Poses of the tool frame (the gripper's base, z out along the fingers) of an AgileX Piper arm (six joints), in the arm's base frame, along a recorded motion.
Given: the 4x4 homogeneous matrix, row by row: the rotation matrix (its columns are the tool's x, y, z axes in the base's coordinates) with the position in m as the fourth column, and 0 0 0 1 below. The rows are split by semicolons.
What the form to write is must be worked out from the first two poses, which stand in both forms.
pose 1, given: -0.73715 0.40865 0.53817 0.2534; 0.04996 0.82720 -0.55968 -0.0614; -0.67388 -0.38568 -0.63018 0.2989; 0 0 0 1
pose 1, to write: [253.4 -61.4 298.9 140.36 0.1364 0.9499 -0.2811]
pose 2, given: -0.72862 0.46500 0.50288 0.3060; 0.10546 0.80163 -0.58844 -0.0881; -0.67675 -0.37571 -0.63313 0.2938; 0 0 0 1
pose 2, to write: [306.0 -88.1 293.8 141.27 0.1700 0.9426 -0.2873]
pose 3, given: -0.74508 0.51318 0.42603 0.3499; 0.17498 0.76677 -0.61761 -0.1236; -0.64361 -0.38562 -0.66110 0.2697; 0 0 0 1
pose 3, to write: [349.9 -123.6 269.7 145.06 0.2025 0.9337 -0.2952]
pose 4, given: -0.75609 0.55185 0.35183 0.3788; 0.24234 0.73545 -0.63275 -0.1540; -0.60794 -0.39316 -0.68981 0.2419; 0 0 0 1
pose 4, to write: [378.8 -154.0 241.9 148.78 0.2312 0.9260 -0.2986]
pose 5, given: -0.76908 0.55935 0.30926 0.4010; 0.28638 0.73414 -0.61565 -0.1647; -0.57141 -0.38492 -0.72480 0.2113; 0 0 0 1
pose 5, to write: [401.0 -164.7 211.3 151.63 0.2428 0.9266 -0.2872]
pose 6, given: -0.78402 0.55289 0.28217 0.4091; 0.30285 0.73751 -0.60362 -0.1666; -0.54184 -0.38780 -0.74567 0.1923; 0 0 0 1
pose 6, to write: [409.1 -166.6 192.3 153.65 0.2431 0.9282 -0.2817]
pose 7, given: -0.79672 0.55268 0.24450 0.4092; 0.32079 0.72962 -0.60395 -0.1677; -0.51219 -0.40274 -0.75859 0.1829; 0 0 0 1
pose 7, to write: [409.2 -167.7 182.9 155.90 0.2464 0.9266 -0.2840]
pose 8, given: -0.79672 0.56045 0.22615 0.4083; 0.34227 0.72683 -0.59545 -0.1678; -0.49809 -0.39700 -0.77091 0.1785; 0 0 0 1
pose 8, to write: [408.3 -167.8 178.5 156.98 0.2538 0.9262 -0.2790]
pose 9, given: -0.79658 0.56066 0.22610 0.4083; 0.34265 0.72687 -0.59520 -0.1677; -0.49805 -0.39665 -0.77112 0.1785; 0 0 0 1
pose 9, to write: [408.3 -167.7 178.5 156.99 0.2539 0.9262 -0.2788]
